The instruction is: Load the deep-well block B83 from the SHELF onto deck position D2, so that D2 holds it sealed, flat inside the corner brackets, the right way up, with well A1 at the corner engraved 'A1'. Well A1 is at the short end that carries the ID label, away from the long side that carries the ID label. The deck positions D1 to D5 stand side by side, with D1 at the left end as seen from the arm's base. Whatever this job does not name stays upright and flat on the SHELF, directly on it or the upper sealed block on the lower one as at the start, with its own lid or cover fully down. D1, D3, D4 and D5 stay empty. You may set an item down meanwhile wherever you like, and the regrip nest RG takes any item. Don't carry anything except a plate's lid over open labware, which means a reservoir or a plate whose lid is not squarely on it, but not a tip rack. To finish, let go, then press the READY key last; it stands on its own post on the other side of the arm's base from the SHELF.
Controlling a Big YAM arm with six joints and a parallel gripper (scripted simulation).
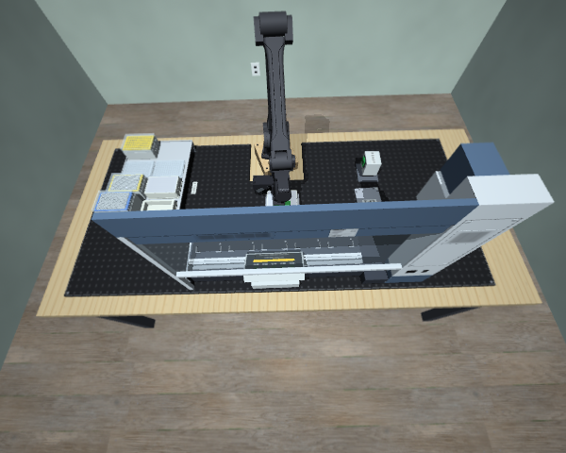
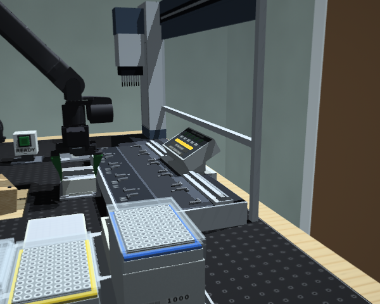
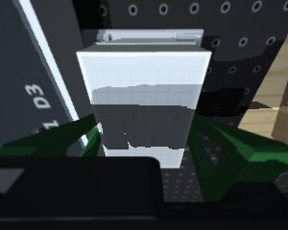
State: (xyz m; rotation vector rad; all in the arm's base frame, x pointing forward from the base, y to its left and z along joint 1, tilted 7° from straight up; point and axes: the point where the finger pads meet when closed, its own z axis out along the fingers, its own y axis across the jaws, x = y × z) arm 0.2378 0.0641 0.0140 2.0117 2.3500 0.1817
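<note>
Now: the regrip nest 3 cm below my hand. Also, from my hand: shelf sign 3 cm behind, 41 cm to the right, 4 cm below; flat grey plate 6 cm behind, 37 cm to the left, 3 cm below; ready key 22 cm behind, 32 cm to the left, 4 cm above.
</note>
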